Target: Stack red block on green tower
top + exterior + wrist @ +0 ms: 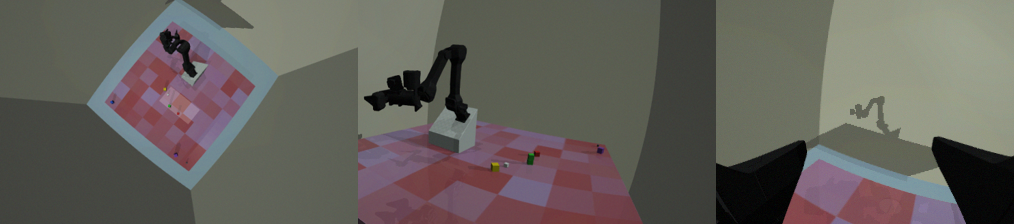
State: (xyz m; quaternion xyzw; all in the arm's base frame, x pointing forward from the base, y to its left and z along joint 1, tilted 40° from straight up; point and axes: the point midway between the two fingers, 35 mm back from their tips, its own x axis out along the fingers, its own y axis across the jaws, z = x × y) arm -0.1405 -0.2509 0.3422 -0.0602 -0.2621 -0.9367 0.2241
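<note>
Now: gripper tip 560 mm short of the red block, 580 mm to the right of it and 250 mm above it. The rest, counted from my gripper tip: blue cube (980 mm ahead, 90 mm to the right, 250 mm below); yellow cube (450 mm ahead, 290 mm to the left, 250 mm below); small white cube (480 mm ahead, 350 mm to the left, 250 mm below).
</note>
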